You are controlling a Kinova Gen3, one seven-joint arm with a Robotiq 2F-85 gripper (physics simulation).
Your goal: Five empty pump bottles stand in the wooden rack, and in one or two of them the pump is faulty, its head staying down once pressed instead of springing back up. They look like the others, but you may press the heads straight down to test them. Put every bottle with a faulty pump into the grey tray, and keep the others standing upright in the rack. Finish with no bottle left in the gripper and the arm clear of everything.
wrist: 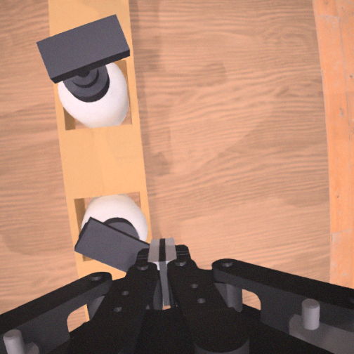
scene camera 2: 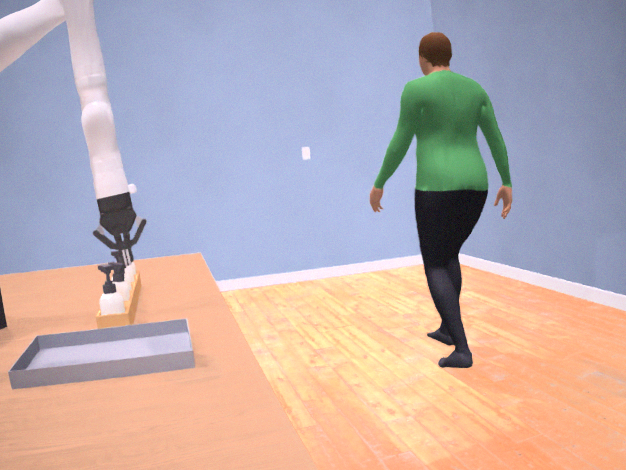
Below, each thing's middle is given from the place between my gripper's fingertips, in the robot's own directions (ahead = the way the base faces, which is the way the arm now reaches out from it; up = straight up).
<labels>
My gripper is now 27 cm to the left of the grey tray (scene camera 2: pixel 88 355), 10 cm above it and 8 cm past it.
</labels>
